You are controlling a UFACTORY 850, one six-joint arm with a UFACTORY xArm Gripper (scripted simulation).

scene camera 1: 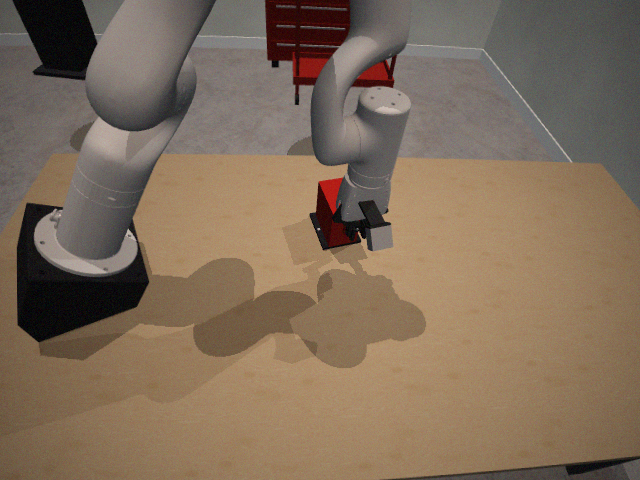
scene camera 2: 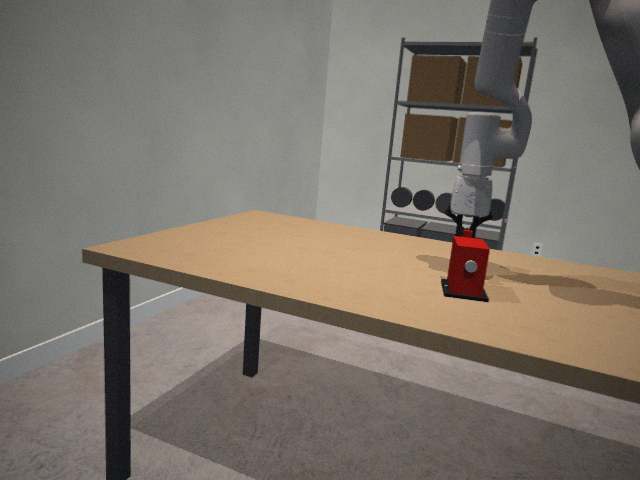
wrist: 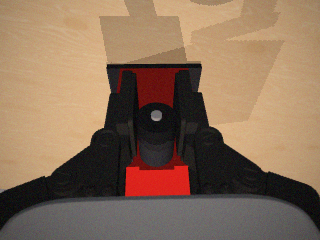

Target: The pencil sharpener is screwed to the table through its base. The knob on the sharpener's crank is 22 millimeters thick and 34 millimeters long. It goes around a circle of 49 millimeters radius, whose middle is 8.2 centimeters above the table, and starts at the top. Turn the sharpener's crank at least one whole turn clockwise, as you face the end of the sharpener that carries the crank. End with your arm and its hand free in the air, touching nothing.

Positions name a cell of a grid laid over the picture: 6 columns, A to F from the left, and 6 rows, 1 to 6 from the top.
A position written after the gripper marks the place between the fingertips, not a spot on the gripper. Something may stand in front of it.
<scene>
gripper: scene camera 1 D3; scene camera 2 E3; wrist C3
</scene>
